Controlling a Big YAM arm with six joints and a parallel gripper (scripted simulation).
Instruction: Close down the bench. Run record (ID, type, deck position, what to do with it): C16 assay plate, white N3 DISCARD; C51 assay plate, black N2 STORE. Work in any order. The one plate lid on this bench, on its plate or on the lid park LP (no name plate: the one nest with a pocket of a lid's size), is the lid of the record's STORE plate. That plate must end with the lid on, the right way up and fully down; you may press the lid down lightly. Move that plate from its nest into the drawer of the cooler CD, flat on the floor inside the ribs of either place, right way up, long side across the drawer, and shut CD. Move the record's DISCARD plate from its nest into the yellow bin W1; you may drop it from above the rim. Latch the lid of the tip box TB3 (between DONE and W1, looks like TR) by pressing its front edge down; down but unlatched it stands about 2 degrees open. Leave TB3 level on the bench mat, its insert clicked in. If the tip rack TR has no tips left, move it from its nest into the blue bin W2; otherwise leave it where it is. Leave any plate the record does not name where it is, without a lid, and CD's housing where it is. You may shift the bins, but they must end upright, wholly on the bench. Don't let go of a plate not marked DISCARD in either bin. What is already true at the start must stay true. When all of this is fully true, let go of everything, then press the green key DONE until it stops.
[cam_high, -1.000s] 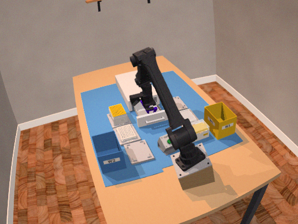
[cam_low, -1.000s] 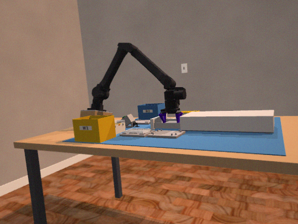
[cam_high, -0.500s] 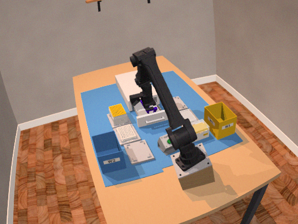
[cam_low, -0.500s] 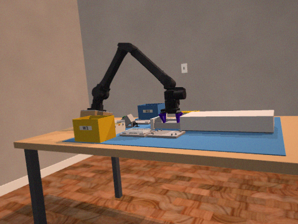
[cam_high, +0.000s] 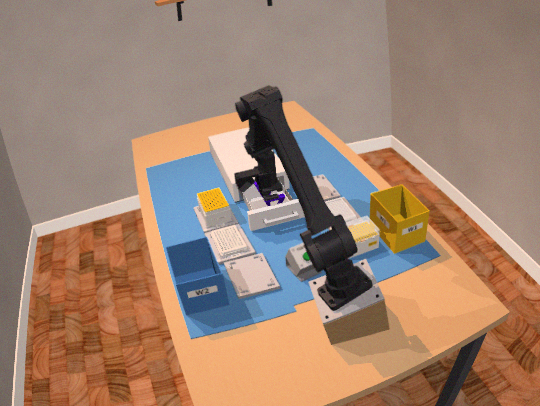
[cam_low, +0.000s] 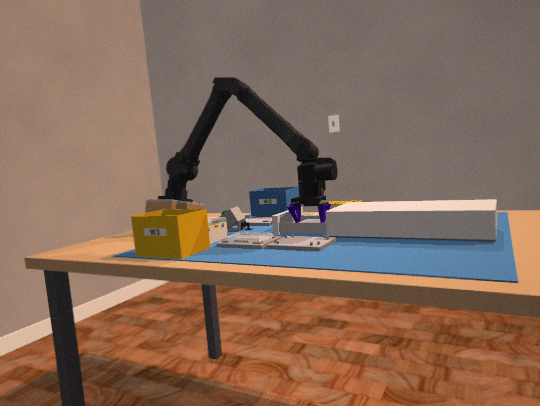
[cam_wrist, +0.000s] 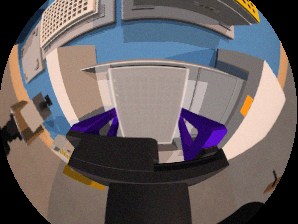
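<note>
The black plate lies right at my hand. Round my hand: cooler CD: 170 mm ahead, 20 mm to the right, 10 mm above; then cooler drawer: 30 mm ahead; then plate lid: right at my hand.
</note>
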